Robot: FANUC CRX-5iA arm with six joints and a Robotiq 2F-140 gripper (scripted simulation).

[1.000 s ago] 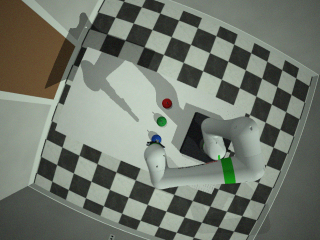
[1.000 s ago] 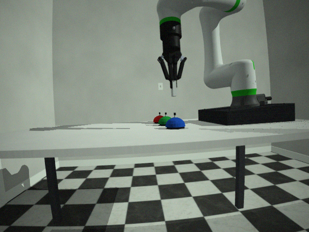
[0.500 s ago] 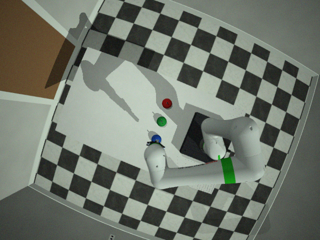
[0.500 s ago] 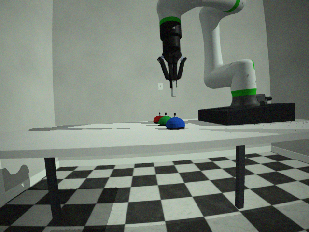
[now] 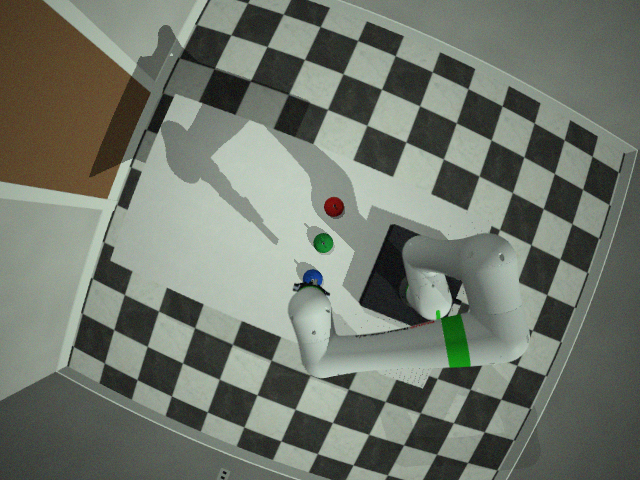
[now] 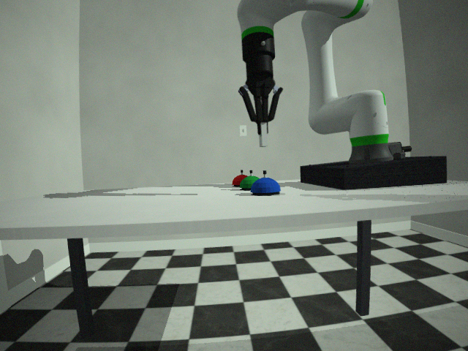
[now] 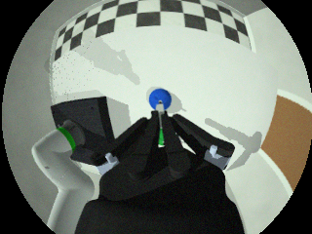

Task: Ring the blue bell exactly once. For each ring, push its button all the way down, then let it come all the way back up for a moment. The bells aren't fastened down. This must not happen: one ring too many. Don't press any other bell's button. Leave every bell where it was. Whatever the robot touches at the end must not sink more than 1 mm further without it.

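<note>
Right now the blue bell is 130 mm below my hand. From my hand the other things lie so: red bell (320 mm to the right, 130 mm below, 20 mm ahead); green bell (160 mm to the right, 130 mm below, 10 mm ahead).
</note>
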